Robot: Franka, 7 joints.
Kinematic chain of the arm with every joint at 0, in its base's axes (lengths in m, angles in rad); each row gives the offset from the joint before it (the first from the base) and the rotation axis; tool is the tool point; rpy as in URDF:
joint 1: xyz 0 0 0.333 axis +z
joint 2: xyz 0 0 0 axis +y
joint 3: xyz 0 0 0.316 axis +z
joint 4: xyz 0.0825 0 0 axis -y
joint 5: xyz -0.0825 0 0.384 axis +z
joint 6: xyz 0 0 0 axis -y
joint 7: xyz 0.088 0 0 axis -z
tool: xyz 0 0 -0.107 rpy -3.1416 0 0
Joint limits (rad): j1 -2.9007..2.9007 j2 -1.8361..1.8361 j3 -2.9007..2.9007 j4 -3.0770..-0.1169 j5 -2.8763..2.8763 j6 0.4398..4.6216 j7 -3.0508..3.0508
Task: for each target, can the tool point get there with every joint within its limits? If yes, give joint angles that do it. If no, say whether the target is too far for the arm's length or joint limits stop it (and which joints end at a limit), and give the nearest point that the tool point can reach.
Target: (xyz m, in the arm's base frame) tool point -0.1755 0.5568 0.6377
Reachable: yes | joints -0.0850 -0.8638 1.1853 -1.6120 1.4634 1.3638 -2.5881
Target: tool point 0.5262 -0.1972 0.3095
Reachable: yes | joints -1.7821 1.5070 1.4903 -2.2008 1.9613 2.3272 -1.2491
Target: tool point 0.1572 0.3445 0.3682
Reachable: yes | joints -0.4687 0.2239 1.9976 -2.5244 1.7614 3.9839 -1.9057
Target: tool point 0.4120 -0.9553 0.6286
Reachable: no: too far | nearest point 0.3268 -0.7578 0.5675 | short by 0.224 m
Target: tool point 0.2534 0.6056 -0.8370
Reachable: no: too far | nearest point 0.1806 0.4316 -0.3277 | short by 0.543 m
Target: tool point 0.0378 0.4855 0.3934
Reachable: yes | joints -0.1220 -0.3461 1.7268 -2.1473 2.3622 3.3448 -0.5240
